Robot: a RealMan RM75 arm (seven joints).
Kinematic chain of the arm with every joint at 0, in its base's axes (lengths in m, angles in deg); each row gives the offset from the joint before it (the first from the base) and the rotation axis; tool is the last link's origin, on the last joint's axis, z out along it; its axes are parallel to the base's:
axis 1: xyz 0 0 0.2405 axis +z
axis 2: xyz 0 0 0 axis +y
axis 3: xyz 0 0 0.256 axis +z
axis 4: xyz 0 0 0 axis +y
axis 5: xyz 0 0 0.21 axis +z
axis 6: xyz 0 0 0 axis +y
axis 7: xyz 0 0 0.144 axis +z
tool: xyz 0 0 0
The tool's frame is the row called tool.
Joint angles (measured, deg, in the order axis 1, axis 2, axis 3, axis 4, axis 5, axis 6, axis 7), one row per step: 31.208 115.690 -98.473 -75.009 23.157 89.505 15.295; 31.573 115.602 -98.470 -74.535 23.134 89.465 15.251; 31.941 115.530 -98.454 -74.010 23.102 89.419 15.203; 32.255 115.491 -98.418 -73.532 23.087 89.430 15.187; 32.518 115.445 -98.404 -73.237 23.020 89.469 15.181; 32.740 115.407 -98.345 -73.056 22.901 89.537 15.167; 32.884 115.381 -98.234 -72.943 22.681 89.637 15.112; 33.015 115.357 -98.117 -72.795 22.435 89.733 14.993; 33.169 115.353 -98.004 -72.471 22.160 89.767 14.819; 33.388 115.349 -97.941 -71.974 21.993 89.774 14.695; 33.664 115.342 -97.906 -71.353 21.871 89.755 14.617; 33.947 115.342 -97.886 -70.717 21.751 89.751 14.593; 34.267 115.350 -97.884 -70.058 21.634 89.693 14.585; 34.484 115.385 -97.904 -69.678 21.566 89.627 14.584; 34.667 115.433 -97.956 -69.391 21.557 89.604 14.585
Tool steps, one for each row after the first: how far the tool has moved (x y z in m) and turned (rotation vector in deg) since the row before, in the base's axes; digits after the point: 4 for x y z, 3 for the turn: 0.0002 0.0012 0.0002 -0.087 -0.247 0.004; 0.0004 0.0012 0.0001 -0.094 -0.251 -0.035; 0.0004 0.0008 0.0000 -0.100 -0.203 -0.121; 0.0000 0.0008 0.0002 -0.053 -0.213 -0.012; -0.0001 0.0008 0.0005 0.004 -0.204 0.028; 0.0002 0.0007 0.0008 0.042 -0.253 0.020; 0.0004 0.0006 0.0008 0.001 -0.288 0.026; 0.0009 0.0006 0.0005 -0.056 -0.339 -0.020; 0.0011 0.0005 0.0001 -0.127 -0.311 -0.132; 0.0011 0.0005 -0.0001 -0.148 -0.315 -0.198; 0.0011 0.0005 -0.0002 -0.137 -0.322 -0.245; 0.0009 0.0006 -0.0004 -0.118 -0.308 -0.194; 0.0002 0.0005 -0.0005 -0.079 -0.151 -0.050; -0.0001 0.0002 -0.0006 -0.127 -0.088 -0.034
